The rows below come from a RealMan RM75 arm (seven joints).
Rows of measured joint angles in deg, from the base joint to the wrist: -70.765, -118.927, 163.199, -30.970, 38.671, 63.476, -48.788; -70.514, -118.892, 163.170, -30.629, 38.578, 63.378, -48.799; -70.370, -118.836, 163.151, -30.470, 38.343, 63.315, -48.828; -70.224, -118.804, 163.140, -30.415, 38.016, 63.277, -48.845; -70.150, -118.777, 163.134, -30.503, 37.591, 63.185, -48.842; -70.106, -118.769, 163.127, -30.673, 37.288, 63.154, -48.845; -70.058, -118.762, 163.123, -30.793, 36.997, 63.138, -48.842; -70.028, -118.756, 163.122, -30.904, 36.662, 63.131, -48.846; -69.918, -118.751, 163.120, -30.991, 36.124, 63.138, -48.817; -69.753, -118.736, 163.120, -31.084, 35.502, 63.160, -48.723; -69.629, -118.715, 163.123, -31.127, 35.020, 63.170, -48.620; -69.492, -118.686, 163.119, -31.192, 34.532, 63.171, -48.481; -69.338, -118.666, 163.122, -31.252, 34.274, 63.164, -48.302; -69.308, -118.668, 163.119, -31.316, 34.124, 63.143, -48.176; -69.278, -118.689, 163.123, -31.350, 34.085, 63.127, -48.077; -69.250, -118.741, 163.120, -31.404, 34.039, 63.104, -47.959; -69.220, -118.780, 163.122, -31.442, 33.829, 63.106, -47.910; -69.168, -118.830, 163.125, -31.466, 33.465, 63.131, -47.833; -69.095, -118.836, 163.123, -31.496, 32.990, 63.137, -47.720; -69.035, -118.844, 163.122, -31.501, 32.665, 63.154, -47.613
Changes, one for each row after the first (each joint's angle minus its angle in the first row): 0.251, 0.035, -0.029, 0.341, -0.093, -0.098, -0.011; 0.395, 0.091, -0.048, 0.500, -0.328, -0.161, -0.040; 0.541, 0.123, -0.059, 0.555, -0.655, -0.199, -0.057; 0.615, 0.150, -0.065, 0.467, -1.080, -0.291, -0.054; 0.659, 0.158, -0.072, 0.297, -1.383, -0.322, -0.057; 0.707, 0.165, -0.076, 0.177, -1.674, -0.338, -0.054; 0.737, 0.171, -0.077, 0.066, -2.009, -0.345, -0.058; 0.847, 0.176, -0.079, -0.021, -2.547, -0.338, -0.029; 1.012, 0.191, -0.079, -0.114, -3.169, -0.316, 0.065; 1.136, 0.212, -0.076, -0.157, -3.651, -0.306, 0.168; 1.273, 0.241, -0.080, -0.222, -4.139, -0.305, 0.307; 1.427, 0.261, -0.077, -0.282, -4.397, -0.312, 0.486; 1.457, 0.259, -0.080, -0.346, -4.547, -0.333, 0.612; 1.487, 0.238, -0.076, -0.380, -4.586, -0.349, 0.711; 1.515, 0.186, -0.079, -0.434, -4.632, -0.372, 0.829; 1.545, 0.147, -0.077, -0.472, -4.842, -0.370, 0.878; 1.597, 0.097, -0.074, -0.496, -5.206, -0.345, 0.955; 1.670, 0.091, -0.076, -0.526, -5.681, -0.339, 1.068; 1.730, 0.083, -0.077, -0.531, -6.006, -0.322, 1.175
